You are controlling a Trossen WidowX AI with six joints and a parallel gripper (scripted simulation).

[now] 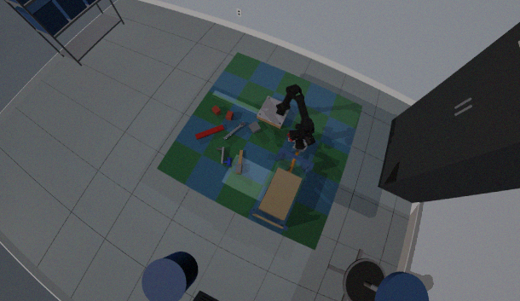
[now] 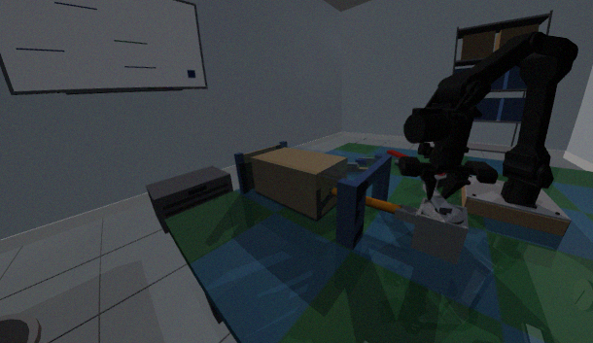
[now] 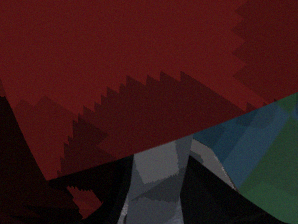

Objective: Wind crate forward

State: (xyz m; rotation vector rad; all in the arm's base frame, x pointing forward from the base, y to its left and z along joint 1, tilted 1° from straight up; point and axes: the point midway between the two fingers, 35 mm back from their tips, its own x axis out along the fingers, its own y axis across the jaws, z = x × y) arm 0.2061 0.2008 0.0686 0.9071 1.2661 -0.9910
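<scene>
Now: gripper tip 2 cm below the grey crank arm and 1 cm to the left of it. Round my gripper tip: red knob 5 cm to the right, 5 cm above, 2 cm ahead; then blue steel frame 14 cm ahead, 4 cm to the left, 2 cm above; then grey winch 6 cm below, 4 cm to the left, 3 cm behind.
</scene>
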